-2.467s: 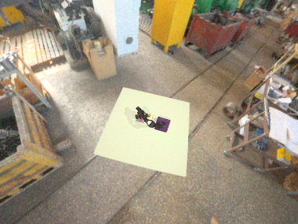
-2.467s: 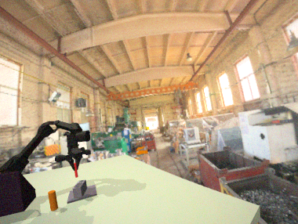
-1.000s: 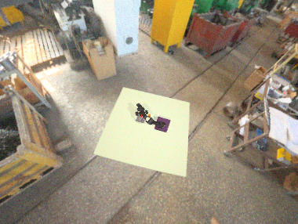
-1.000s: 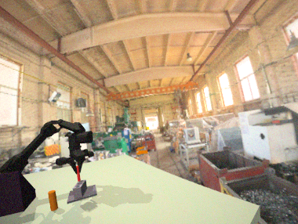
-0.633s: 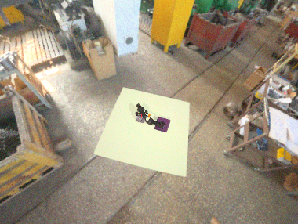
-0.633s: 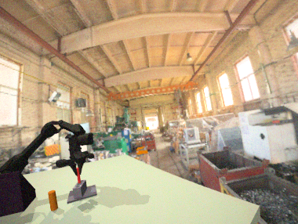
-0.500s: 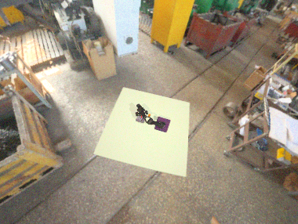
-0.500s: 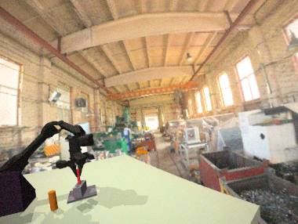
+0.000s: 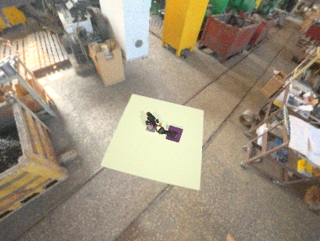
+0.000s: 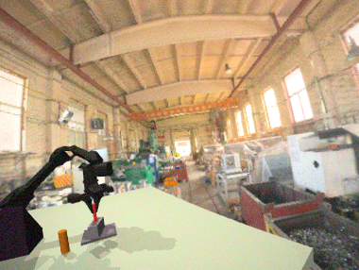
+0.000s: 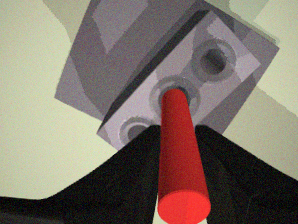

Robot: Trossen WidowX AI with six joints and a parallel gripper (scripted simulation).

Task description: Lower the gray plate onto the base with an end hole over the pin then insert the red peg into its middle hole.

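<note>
Right now my gripper tip is 50 mm above the gray plate. From my gripper tip the other things lie so: gray base (10 mm ahead, 10 mm to the left, 90 mm below); orange cylinder (110 mm behind, 70 mm to the right, 60 mm below); red peg (right at my gripper tip).
</note>
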